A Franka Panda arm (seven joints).
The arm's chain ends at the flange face. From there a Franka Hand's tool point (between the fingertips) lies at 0.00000 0.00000 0.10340 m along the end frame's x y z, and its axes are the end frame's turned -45 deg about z.
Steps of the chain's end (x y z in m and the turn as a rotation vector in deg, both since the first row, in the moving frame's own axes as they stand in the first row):
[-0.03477 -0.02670 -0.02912 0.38 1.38 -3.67]
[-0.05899 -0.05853 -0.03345 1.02 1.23 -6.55]
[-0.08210 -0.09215 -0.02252 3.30 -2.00 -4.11]
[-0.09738 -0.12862 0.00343 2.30 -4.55 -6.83]
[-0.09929 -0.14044 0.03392 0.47 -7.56 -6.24]
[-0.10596 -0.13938 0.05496 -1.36 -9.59 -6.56]
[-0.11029 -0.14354 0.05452 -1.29 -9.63 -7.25]
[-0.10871 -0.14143 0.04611 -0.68 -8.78 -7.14]
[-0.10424 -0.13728 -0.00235 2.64 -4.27 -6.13]
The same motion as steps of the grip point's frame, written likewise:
[-0.00342 -0.04226 -0.02915 -0.71 1.24 -3.67]
[0.00255 -0.08300 -0.03349 -0.15 1.59 -6.55]
[0.00852 -0.13003 -0.02275 3.75 0.92 -4.11]
[0.01871 -0.16834 0.00302 4.84 -1.59 -6.83]
[0.01954 -0.17922 0.03302 5.68 -5.01 -6.24]
[0.00916 -0.18311 0.05349 5.82 -7.74 -6.56]
[0.00901 -0.18917 0.05304 5.90 -7.72 -7.25]
[0.01050 -0.18640 0.04489 5.73 -6.69 -7.14]
[0.02082 -0.17946 -0.00275 4.89 -1.15 -6.13]

